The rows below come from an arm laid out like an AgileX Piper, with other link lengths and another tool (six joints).
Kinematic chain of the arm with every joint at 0, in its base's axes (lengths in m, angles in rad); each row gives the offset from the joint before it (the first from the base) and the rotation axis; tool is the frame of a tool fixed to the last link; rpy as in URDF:
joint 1: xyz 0 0 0.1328 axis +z
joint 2: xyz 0 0 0 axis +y
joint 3: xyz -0.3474 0 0.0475 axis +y
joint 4: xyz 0.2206 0 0.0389 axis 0.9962 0 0.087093
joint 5: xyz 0 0 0 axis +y
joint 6: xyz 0.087 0 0.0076 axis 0.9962 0 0.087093
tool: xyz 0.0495 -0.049 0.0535 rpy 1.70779 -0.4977 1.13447
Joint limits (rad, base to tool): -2.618..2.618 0..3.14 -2.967..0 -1.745..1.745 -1.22..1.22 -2.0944..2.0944
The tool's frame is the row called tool.
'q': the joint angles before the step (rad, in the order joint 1, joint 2, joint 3, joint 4, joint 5, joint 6). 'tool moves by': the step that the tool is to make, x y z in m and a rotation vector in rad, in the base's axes. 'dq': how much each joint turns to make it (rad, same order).
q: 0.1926, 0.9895, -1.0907, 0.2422, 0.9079, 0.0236
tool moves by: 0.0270, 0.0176, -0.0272, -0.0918, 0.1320, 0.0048
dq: 0.1542, 0.1130, -0.0010, -0.1839, 0.0186, 0.1827
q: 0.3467, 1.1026, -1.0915, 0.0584, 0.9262, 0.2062
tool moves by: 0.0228, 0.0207, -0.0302, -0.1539, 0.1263, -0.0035
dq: 0.1411, 0.1273, -0.0001, -0.1914, 0.0565, 0.1726
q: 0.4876, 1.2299, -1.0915, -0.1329, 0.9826, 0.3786
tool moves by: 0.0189, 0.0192, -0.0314, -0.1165, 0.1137, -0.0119
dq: 0.0730, 0.1265, -0.0015, -0.0862, 0.0470, 0.0973
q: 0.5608, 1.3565, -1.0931, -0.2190, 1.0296, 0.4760
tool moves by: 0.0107, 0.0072, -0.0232, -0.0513, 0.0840, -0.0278
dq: 0.0095, 0.0817, -0.0023, -0.0084, 0.0266, 0.0358
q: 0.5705, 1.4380, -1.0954, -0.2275, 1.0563, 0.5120
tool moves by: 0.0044, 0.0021, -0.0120, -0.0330, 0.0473, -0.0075
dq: 0.0003, 0.0395, 0.0000, -0.0021, 0.0194, 0.0043
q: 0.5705, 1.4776, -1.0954, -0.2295, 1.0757, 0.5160
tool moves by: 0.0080, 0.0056, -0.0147, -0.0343, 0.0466, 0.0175
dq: -0.0001, 0.0504, 0.0002, 0.0000, 0.0035, -0.0190
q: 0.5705, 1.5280, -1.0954, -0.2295, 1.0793, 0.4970
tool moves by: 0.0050, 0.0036, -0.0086, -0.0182, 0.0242, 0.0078
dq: 0.0010, 0.0311, -0.0020, -0.0014, -0.0002, -0.0065
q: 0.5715, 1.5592, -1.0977, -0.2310, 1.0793, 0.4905
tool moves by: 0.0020, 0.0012, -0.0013, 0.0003, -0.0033, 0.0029
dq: -0.0001, 0.0060, 0.0000, -0.0025, -0.0092, -0.0001
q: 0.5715, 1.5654, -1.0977, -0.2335, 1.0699, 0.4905
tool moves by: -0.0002, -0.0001, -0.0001, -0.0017, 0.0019, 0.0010
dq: 0.0001, 0.0000, 0.0001, 0.0000, 0.0022, -0.0014
